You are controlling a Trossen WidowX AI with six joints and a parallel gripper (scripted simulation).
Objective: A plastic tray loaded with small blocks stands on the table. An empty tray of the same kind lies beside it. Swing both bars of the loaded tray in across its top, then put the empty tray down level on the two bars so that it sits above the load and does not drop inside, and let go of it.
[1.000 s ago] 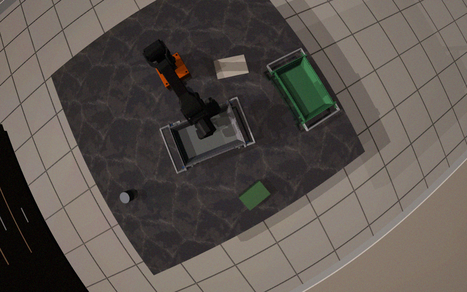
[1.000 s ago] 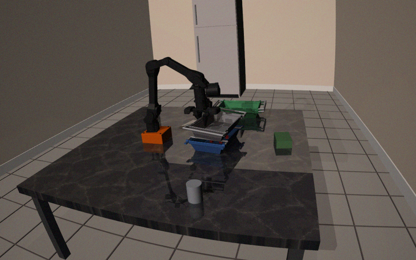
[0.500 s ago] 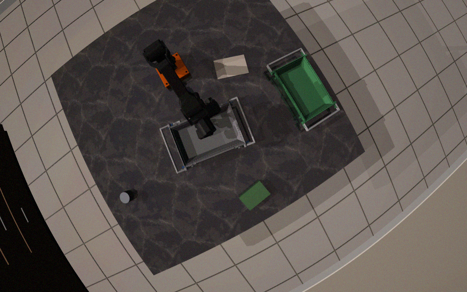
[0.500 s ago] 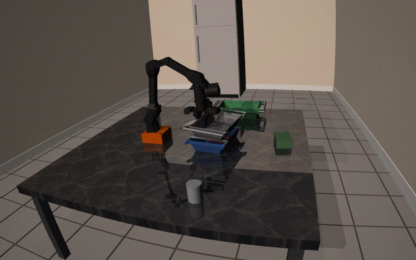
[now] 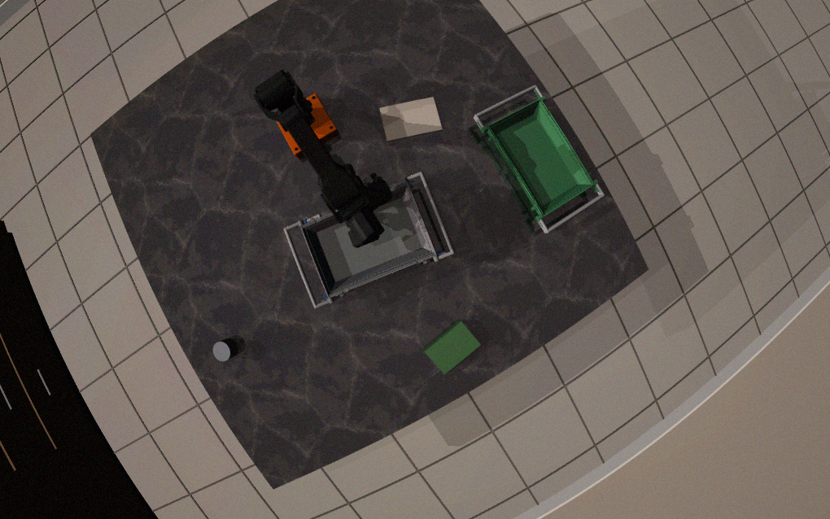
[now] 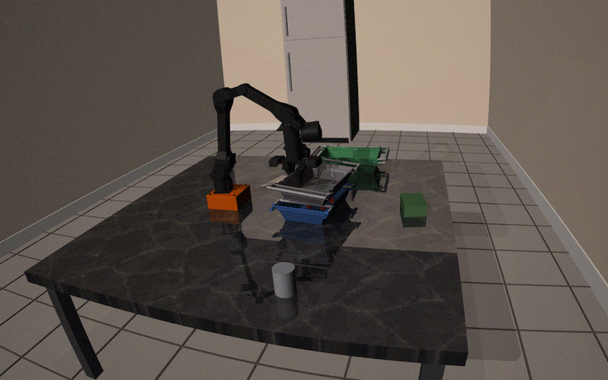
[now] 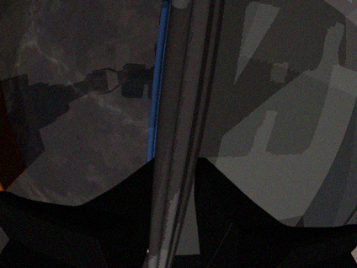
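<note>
The grey tray lies 80 mm ahead of my gripper tip, 30 mm above it and 20 mm to the right of it. From my gripper tip the other things lie so: green block: 410 mm ahead, 70 mm below, 30 mm to the right; grey cylinder: 520 mm to the right, 50 mm below, 40 mm ahead; beige sheet: 260 mm to the left, 120 mm behind, 90 mm below.
</note>
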